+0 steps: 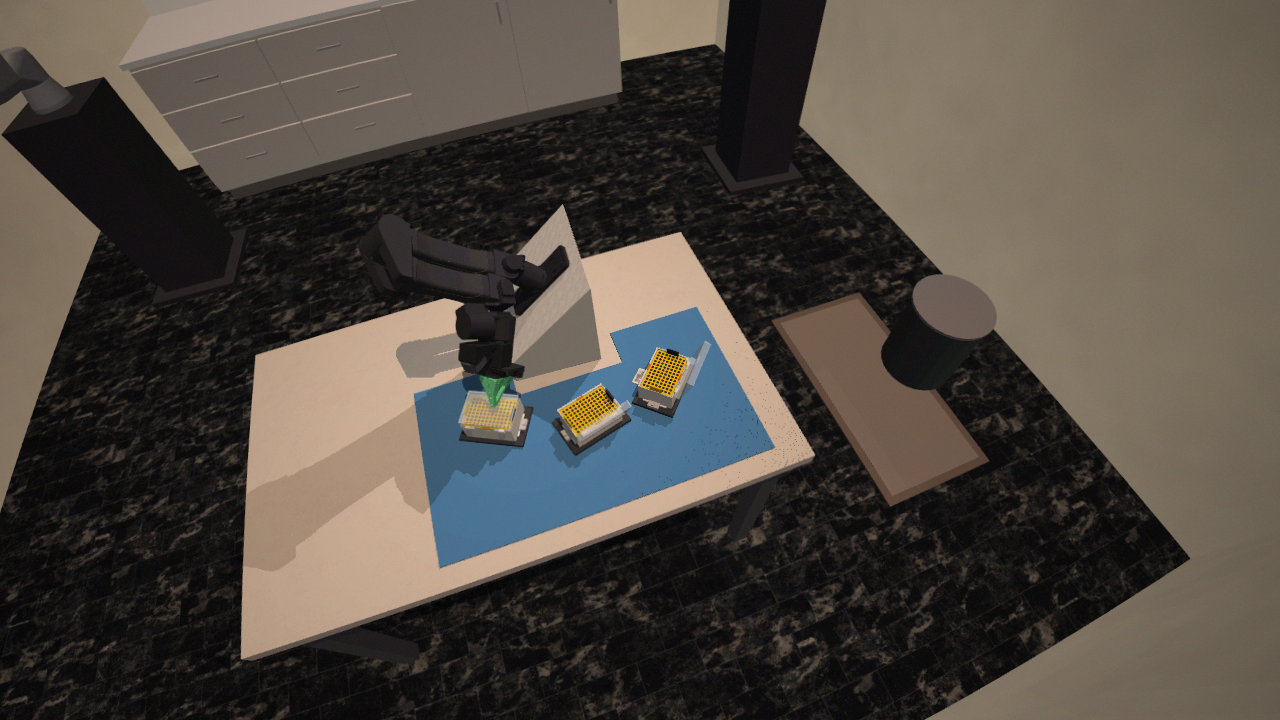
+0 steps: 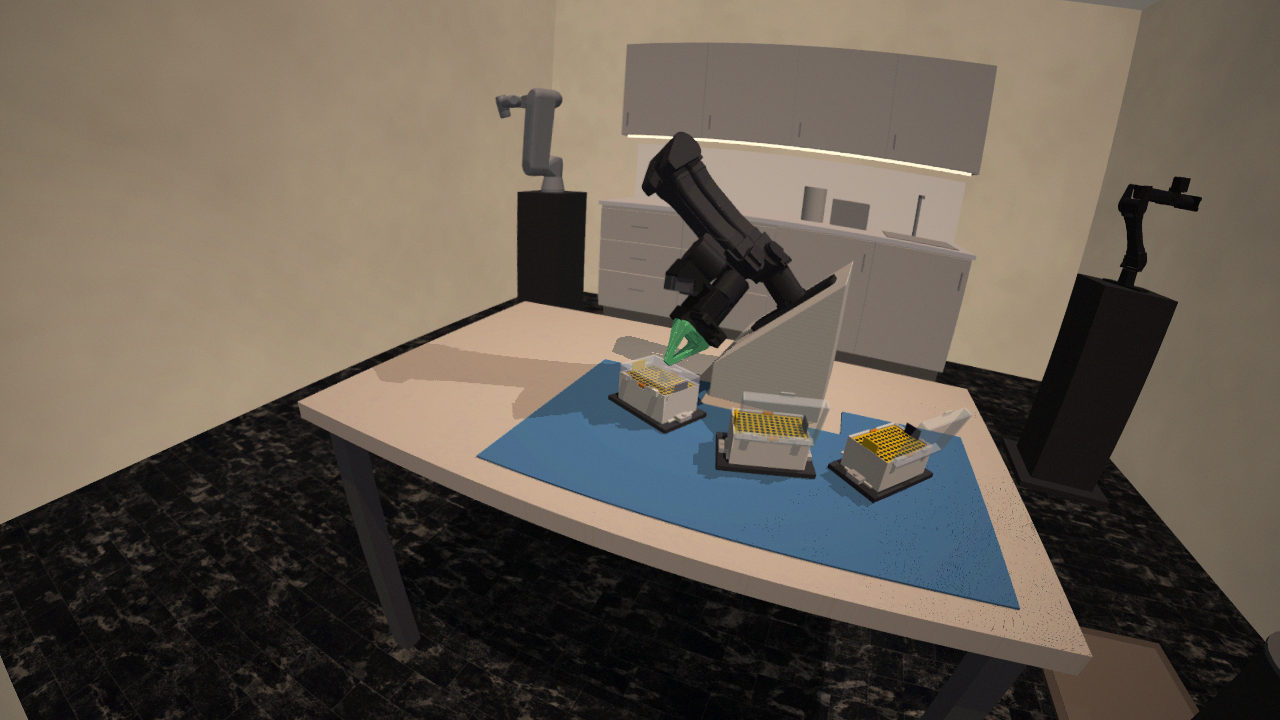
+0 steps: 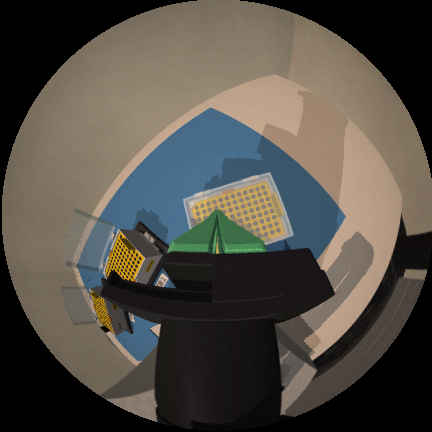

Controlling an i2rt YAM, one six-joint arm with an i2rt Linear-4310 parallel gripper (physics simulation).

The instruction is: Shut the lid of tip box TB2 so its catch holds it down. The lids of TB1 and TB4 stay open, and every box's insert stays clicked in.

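Pixels of known places: gripper, fingertip midpoint: (image 1: 493,406) (image 2: 666,363) (image 3: 216,214); arm's base, link origin: (image 1: 541,282) (image 2: 795,304).
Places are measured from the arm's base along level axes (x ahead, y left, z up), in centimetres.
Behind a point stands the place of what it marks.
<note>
The box under my gripper, taken as TB2 from its lowered lid, is the white tip box (image 1: 483,432) {x 28.3, y -21.4, z -13.9 cm} (image 2: 657,408) {x 30.6, y -16.2, z -14.5 cm} with a yellow insert. Its clear lid (image 3: 260,212) {x 23.3, y -21.2, z -10.0 cm} lies over the insert; I cannot tell whether the catch holds. My green-fingered gripper (image 1: 494,402) {x 26.0, y -17.1, z -8.0 cm} (image 2: 667,360) {x 26.0, y -17.1, z -8.0 cm} (image 3: 216,214) {x 26.0, y -17.1, z -8.0 cm} is shut and empty, its tips at or just above the lid. The middle box (image 1: 588,413) {x 31.6, y 2.9, z -12.1 cm} (image 2: 768,452) (image 3: 125,257) {x 31.5, y 0.8, z -12.0 cm} and the right box (image 1: 664,374) {x 26.9, y 22.6, z -12.0 cm} (image 2: 881,465) (image 3: 102,307) {x 27.2, y 20.3, z -12.1 cm} have open lids. Their inserts appear seated. Box labels are unreadable.
The boxes stand on dark bases on a blue mat (image 1: 537,501) {x 46.4, y -12.9, z -17.7 cm} (image 2: 626,474) {x 46.3, y -13.7, z -17.7 cm} (image 3: 175,150) {x 47.2, y -19.0, z -17.7 cm}. A pale wedge-shaped arm mount (image 1: 563,326) {x 13.9, y 2.4, z -1.5 cm} (image 2: 787,349) {x 13.9, y 1.7, z -5.0 cm} rises behind the boxes. The middle box's raised lid (image 3: 92,240) {x 37.8, y 4.6, z -8.6 cm} and the right box's lid (image 1: 699,364) {x 32.0, y 28.9, z -3.4 cm} (image 2: 944,422) {x 33.1, y 28.3, z -3.5 cm} (image 3: 79,306) {x 30.6, y 28.5, z -7.9 cm} stick out.
</note>
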